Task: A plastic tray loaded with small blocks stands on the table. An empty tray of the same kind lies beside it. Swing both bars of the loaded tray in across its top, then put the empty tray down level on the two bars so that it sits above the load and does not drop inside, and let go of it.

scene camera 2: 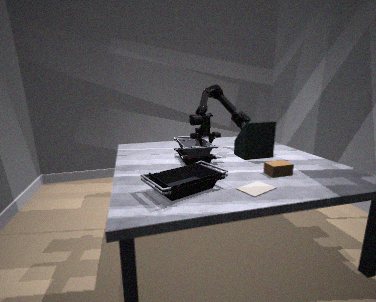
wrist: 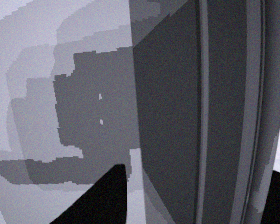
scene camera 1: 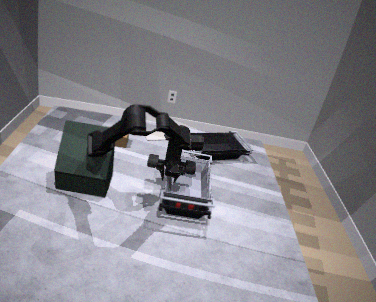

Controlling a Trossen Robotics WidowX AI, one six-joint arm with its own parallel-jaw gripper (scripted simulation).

Labels:
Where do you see a loaded tray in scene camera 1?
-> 188, 189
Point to a loaded tray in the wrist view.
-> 179, 100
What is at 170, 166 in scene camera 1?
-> My gripper.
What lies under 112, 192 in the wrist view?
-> My gripper.

